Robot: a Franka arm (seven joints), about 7 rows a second.
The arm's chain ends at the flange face. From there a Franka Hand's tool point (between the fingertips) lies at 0.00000 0.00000 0.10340 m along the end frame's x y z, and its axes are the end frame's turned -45 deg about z.
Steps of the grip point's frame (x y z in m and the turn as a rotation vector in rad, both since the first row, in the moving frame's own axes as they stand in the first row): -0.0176 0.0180 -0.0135 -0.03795 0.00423 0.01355; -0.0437 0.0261 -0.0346 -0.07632 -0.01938 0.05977; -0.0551 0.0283 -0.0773 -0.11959 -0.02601 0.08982; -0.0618 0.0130 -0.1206 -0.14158 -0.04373 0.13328; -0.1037 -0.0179 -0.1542 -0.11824 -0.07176 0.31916; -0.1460 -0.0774 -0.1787 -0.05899 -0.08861 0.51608; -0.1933 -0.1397 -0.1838 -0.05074 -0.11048 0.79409; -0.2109 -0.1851 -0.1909 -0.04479 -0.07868 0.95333
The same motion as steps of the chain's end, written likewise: -0.0028 0.0227 -0.0134 -0.02384 0.02983 0.01355; -0.0164 0.0422 -0.0343 -0.06767 0.04026 0.05977; -0.0253 0.0481 -0.0765 -0.10295 0.06617 0.08982; -0.0407 0.0390 -0.1195 -0.13103 0.06919 0.13328; -0.0871 0.0465 -0.1532 -0.13435 0.03287 0.31916; -0.1532 0.0388 -0.1781 -0.10437 -0.02094 0.51608; -0.2271 0.0290 -0.1831 -0.11400 -0.04224 0.79409; -0.2739 0.0116 -0.1905 -0.08731 -0.02396 0.95333
